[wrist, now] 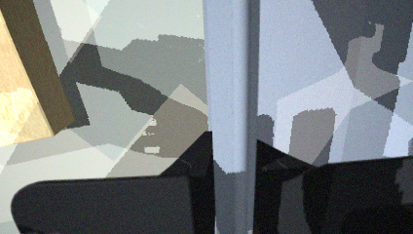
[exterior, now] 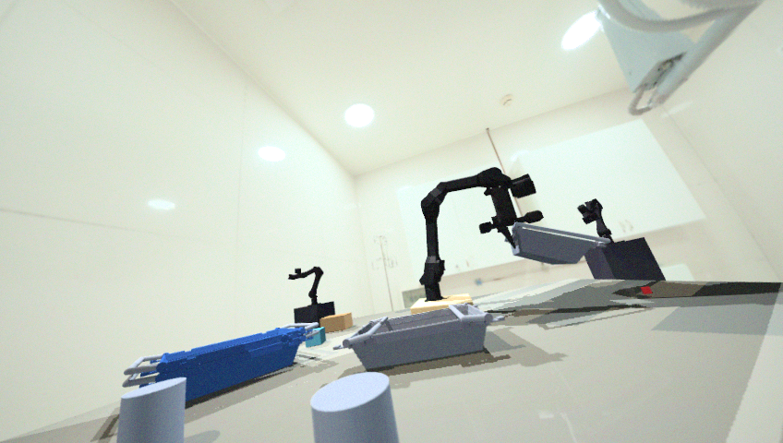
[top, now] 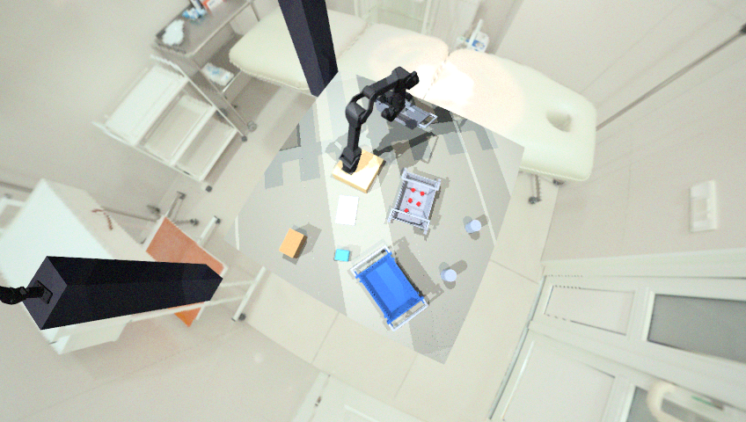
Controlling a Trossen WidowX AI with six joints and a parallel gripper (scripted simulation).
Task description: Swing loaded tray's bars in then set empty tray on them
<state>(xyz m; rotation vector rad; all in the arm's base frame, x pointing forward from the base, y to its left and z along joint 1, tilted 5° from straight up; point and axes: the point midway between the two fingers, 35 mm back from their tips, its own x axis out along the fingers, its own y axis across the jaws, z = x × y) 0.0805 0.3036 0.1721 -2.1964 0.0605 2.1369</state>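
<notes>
Right now my gripper tip is 1 cm short of the grey tray, 8 cm to the right of it and 1 cm above it. The rest, counted from my gripper tip: cyan block (11 cm ahead, 70 cm to the right, 15 cm below); white card (1 cm ahead, 50 cm to the right, 17 cm below); red block (9 cm ahead, 22 cm to the left, 17 cm below).
</notes>
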